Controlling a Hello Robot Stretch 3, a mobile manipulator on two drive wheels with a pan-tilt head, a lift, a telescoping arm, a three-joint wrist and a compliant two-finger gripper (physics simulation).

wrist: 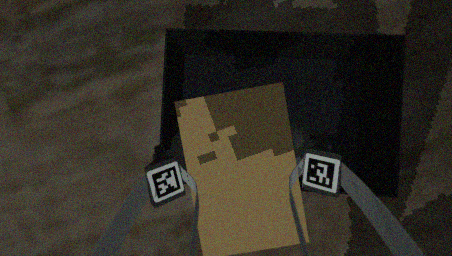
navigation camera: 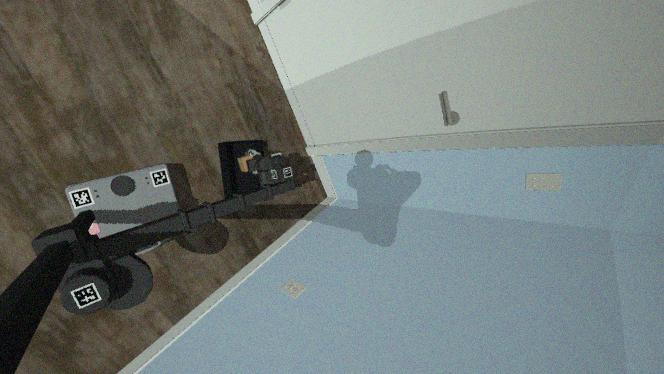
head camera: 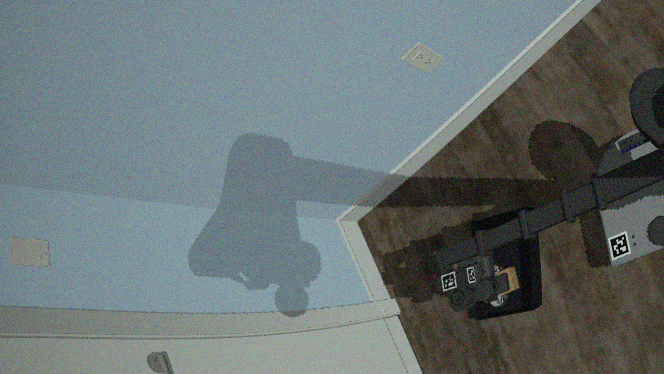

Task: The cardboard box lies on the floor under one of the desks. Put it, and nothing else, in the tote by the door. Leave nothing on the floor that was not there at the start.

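Places are measured from the robot's base along level axes (x ahead, y left, z up), in centimetres.
Pixels of known places: gripper, fingertip midpoint: (wrist: pixel 240 143); robot's base at its link origin: (navigation camera: pixel 123 184) (head camera: pixel 659 229).
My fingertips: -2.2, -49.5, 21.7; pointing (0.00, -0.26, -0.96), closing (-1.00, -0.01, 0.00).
Note:
Ahead of a thing's pixels: the offset from my fingertips to its top centre, as dx, dy, dz. "spot": to the spot under its first point.
The tan cardboard box @(+0.1, +1.1, +5.7) (head camera: pixel 514 280) (navigation camera: pixel 243 163) (wrist: pixel 245 200) is between the fingers of my gripper (head camera: pixel 497 285) (navigation camera: pixel 253 163) (wrist: pixel 240 143), which is shut on its two sides. The black tote @(-5.1, -3.2, -11.7) (head camera: pixel 535 287) (navigation camera: pixel 225 157) (wrist: pixel 173 65) stands on the floor below. In the wrist view the box overlaps the left and near part of the tote's opening, slightly turned against its walls. How far the box's underside is from the tote's rim or bottom cannot be told. The near left corner of the tote is hidden behind the box and the left finger.
My arm (head camera: pixel 555 212) (navigation camera: pixel 200 215) reaches across from my base (head camera: pixel 645 220) (navigation camera: pixel 135 195). A blue wall (head camera: pixel 150 75) (navigation camera: pixel 475 290) with a white baseboard (head camera: pixel 450 130) meets the door side near the tote. The pale door (head camera: pixel 75 350) (navigation camera: pixel 375 85) has a handle @(spot: +4.8, -44.2, +71.7) (head camera: pixel 159 361) (navigation camera: pixel 446 109).

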